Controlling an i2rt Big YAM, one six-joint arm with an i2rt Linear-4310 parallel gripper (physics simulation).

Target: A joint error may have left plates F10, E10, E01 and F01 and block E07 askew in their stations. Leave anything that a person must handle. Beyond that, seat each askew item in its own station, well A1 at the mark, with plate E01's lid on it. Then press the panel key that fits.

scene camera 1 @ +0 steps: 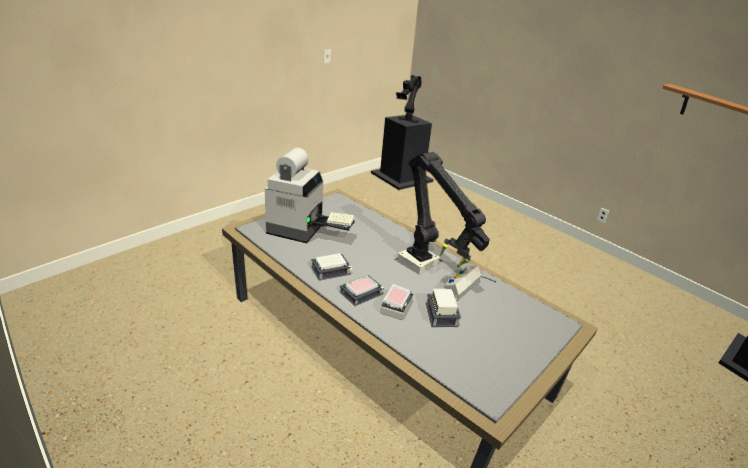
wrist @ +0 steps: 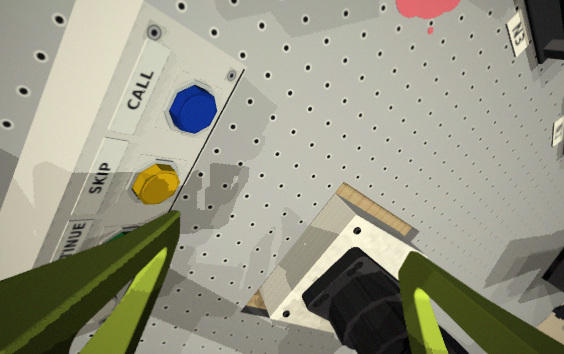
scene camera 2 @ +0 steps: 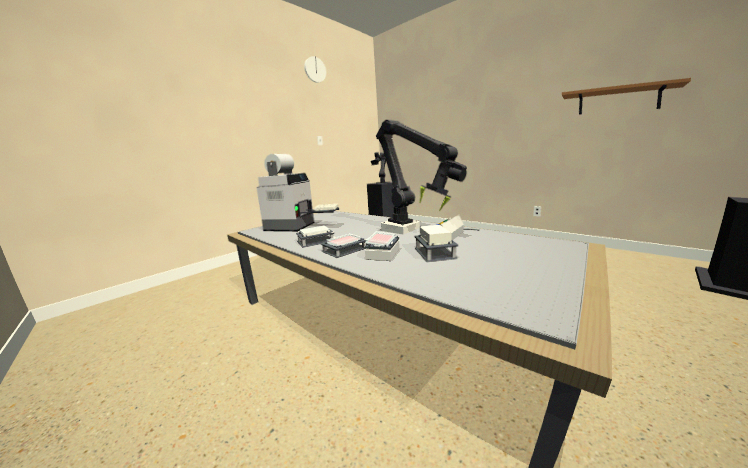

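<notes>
My gripper [scene camera 1: 450, 261] [scene camera 2: 430, 205] [wrist: 294, 242] is open and empty above the table, beside the key panel [scene camera 1: 467, 282] [scene camera 2: 455, 226] [wrist: 90, 60]. In the wrist view the blue CALL key [wrist: 193, 110] and yellow SKIP key [wrist: 156, 184] show; a finger partly covers the green CONTINUE key [wrist: 117, 236]. A white plate [scene camera 1: 330, 261] [scene camera 2: 315, 231], a pink plate [scene camera 1: 362, 285] [scene camera 2: 343, 241], another pink plate [scene camera 1: 397, 296] [scene camera 2: 381, 238] and a tall cream block [scene camera 1: 445, 301] [scene camera 2: 436, 234] stand on stations. Their names and exact seating are too small to read.
A pale plate [scene camera 1: 340, 219] [scene camera 2: 326, 207] lies on the tray of a white machine [scene camera 1: 292, 206] [scene camera 2: 284, 201] with a green light. A pink spill [wrist: 427, 6] lies on the pegboard mat near the label N3 [wrist: 517, 34]. The arm's base [scene camera 1: 419, 260] [scene camera 2: 399, 225] [wrist: 345, 240] is beside the panel.
</notes>
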